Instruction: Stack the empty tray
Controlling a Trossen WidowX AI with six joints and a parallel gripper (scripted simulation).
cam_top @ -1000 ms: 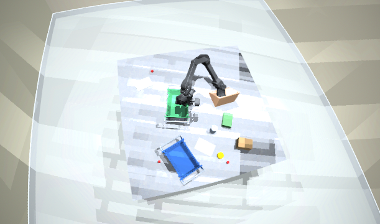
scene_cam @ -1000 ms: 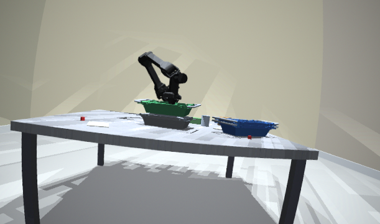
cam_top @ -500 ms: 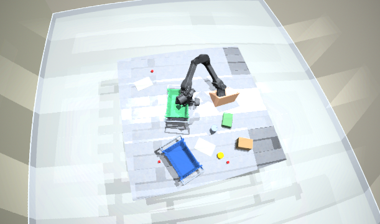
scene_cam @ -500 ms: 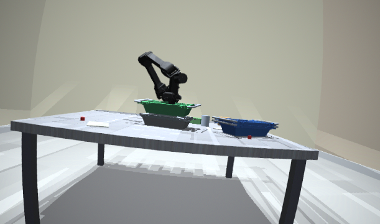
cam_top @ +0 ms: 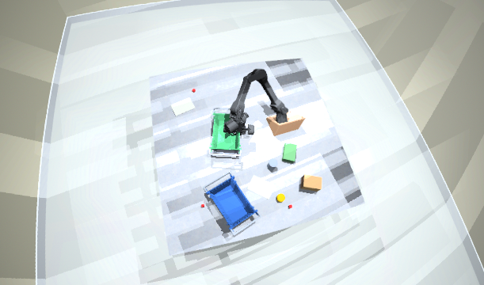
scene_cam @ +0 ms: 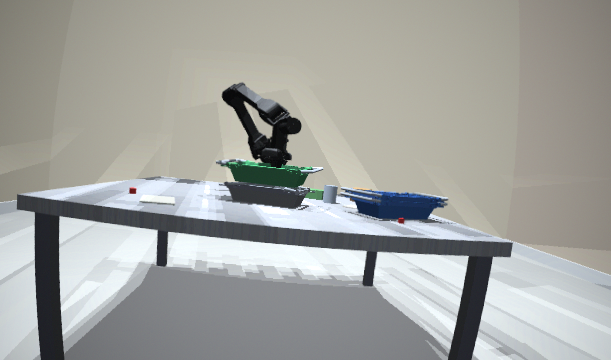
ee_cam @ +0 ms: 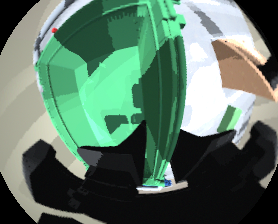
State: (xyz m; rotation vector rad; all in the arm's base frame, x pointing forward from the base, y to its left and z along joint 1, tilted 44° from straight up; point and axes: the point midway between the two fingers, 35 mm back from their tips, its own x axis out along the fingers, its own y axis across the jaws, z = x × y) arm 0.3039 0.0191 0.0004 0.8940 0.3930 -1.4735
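Now: the green tray 7 cm ahead of my gripper tip, 2 cm to the right of it and 3 cm above it. From my gripper tip the other things lie so: grey cylinder 17 cm behind, 23 cm to the left, 5 cm below; yellow disc 17 cm behind, 45 cm to the left, 7 cm below; green block 32 cm behind, 17 cm to the left, 6 cm below.
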